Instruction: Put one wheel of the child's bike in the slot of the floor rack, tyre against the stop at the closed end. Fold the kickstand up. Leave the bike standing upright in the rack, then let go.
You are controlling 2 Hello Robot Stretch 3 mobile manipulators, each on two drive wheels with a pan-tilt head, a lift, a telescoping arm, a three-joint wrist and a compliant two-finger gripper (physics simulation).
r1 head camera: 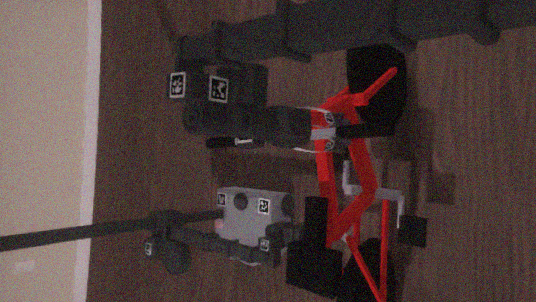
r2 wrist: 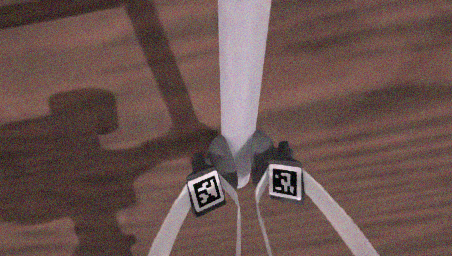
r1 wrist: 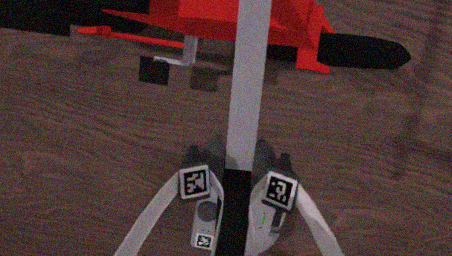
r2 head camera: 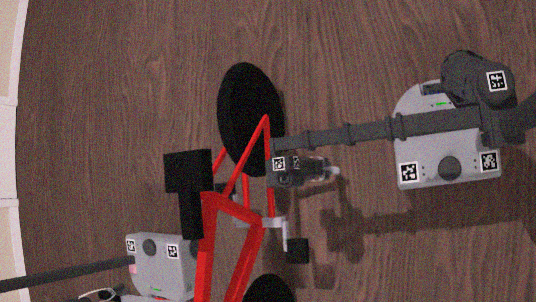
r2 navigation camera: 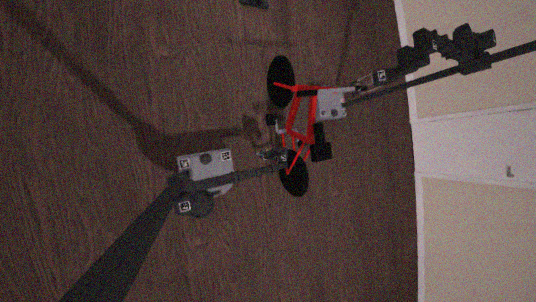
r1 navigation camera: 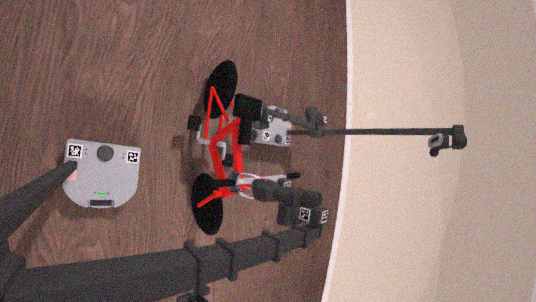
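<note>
The child's bike has a red frame, black wheels and a black seat. Its front wheel and rear wheel stand on open floor. r1's gripper is shut on the handlebar, beside its black grip. r2's gripper is low beside the rear wheel, shut on the pale kickstand near its end. I cannot identify the floor rack in these views.
r1's base and r2's base stand on opposite sides of the bike. r1's arm passes the front wheel. A dark object is cut off at the r2 navigation view's top edge.
</note>
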